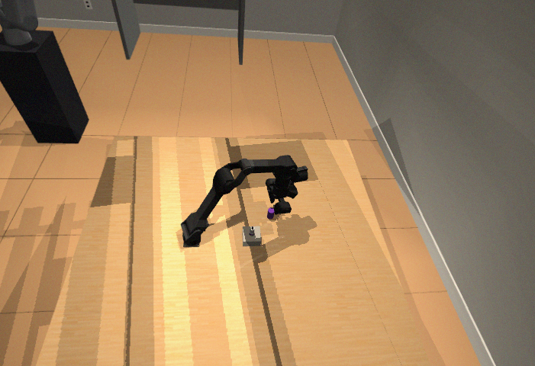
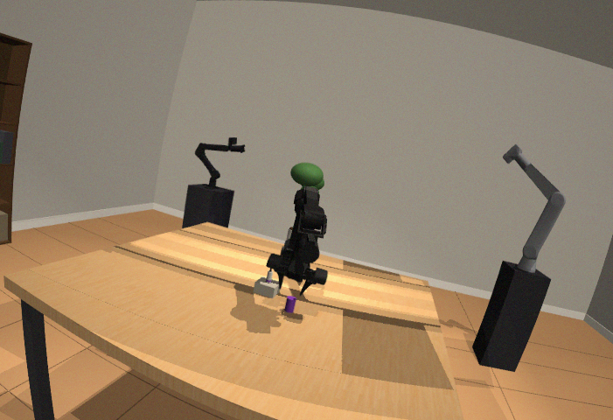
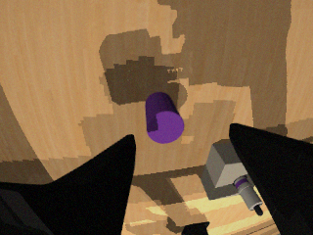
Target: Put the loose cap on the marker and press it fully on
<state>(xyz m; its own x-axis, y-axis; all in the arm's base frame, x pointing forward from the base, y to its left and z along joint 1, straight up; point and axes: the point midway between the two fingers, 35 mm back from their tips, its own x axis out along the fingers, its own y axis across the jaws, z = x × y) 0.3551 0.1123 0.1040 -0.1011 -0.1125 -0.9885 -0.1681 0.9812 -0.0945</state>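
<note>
Now: gripper tip 1 cm past the purple cap, 1 cm to the right of it and 5 cm above it. From my gripper tip the other things lie so: pale holder block (10 cm behind, 11 cm to the right, 5 cm below).
</note>
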